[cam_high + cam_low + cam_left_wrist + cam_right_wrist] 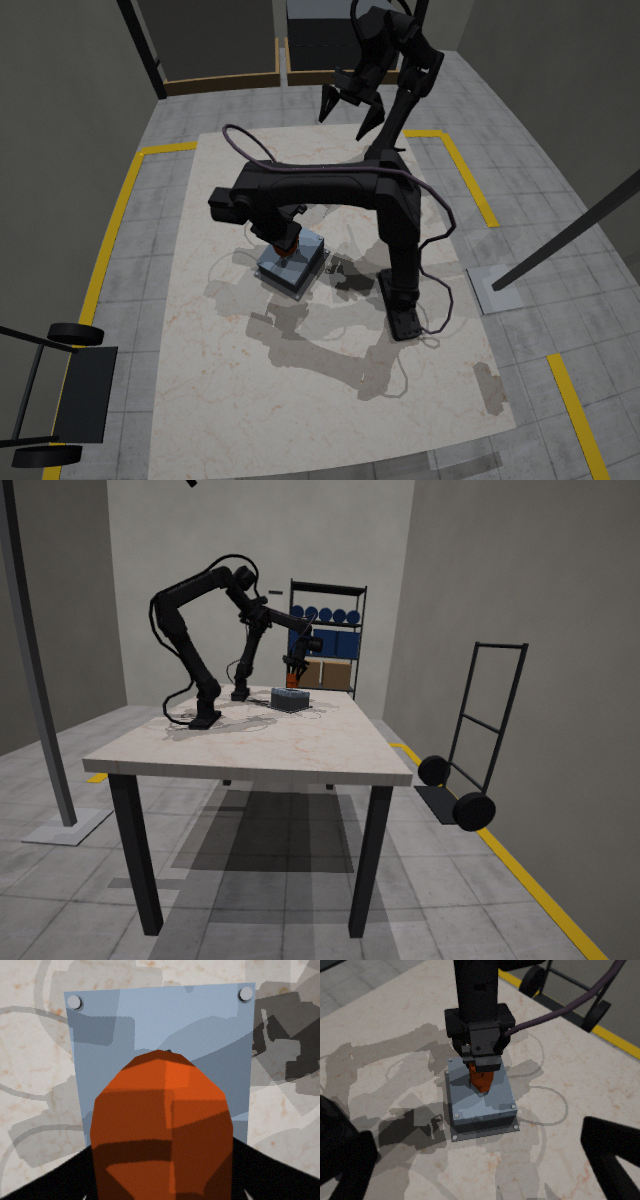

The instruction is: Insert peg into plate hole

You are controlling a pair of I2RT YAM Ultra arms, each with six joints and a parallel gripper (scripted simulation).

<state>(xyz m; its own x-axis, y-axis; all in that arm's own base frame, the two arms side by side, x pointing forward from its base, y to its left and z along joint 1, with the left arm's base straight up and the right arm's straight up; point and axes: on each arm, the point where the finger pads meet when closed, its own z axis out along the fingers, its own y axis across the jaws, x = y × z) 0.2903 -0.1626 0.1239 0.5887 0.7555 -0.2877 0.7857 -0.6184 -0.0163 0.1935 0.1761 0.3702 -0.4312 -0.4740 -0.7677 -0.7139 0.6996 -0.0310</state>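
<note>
Now: left hand 10 mm past the blue-grey plate, 10 mm to the left of it and 80 mm above it. Round my left hand: pole (1220 mm behind, 170 mm to the right, 10 mm below); then orange peg (20 mm below).
</note>
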